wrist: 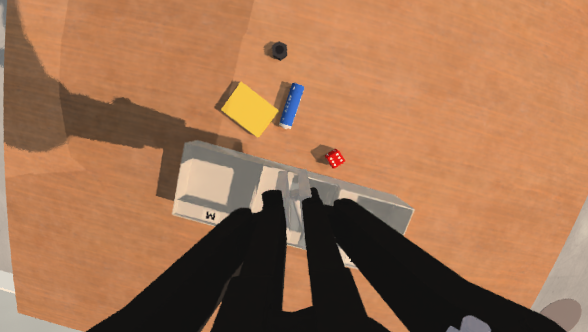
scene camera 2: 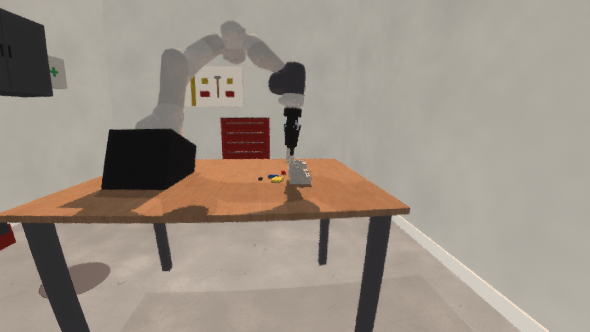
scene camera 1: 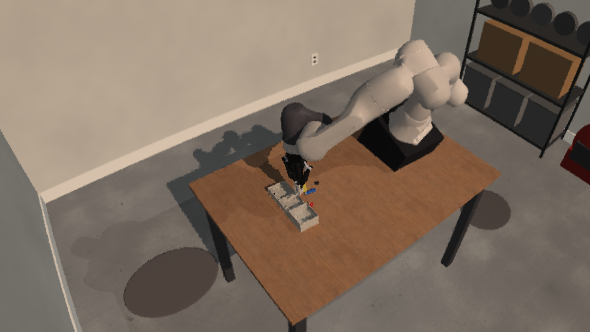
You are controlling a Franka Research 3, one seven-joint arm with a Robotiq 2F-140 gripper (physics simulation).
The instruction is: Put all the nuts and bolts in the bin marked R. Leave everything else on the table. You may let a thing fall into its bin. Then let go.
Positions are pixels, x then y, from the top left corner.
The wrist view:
my gripper: 293, 183
yellow block: 245, 106
grey three-compartment bin tray: 213, 181
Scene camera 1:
grey three-compartment bin tray: 300, 213
